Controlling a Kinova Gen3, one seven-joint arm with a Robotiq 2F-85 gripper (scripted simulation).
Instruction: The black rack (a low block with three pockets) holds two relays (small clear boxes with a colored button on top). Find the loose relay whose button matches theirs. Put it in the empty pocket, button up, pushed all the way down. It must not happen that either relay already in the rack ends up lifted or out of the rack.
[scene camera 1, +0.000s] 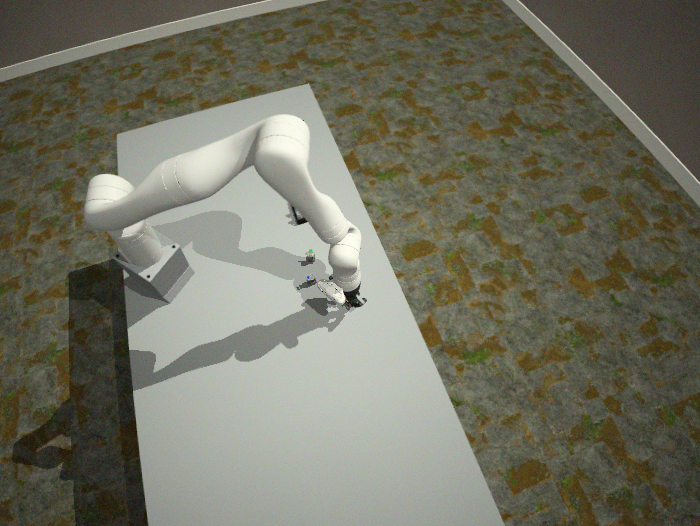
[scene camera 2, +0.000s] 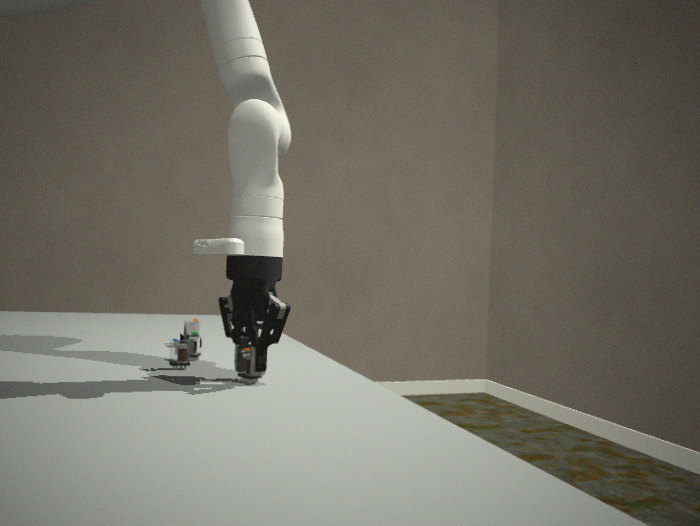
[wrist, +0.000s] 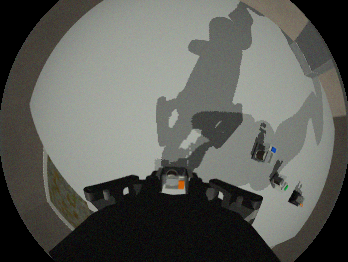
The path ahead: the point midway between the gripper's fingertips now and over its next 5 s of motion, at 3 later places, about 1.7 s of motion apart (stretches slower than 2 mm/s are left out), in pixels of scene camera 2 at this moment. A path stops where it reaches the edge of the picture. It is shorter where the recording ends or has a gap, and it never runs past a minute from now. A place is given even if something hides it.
The gripper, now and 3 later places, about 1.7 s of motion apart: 249, 373; 250, 313; 221, 305; 189, 296
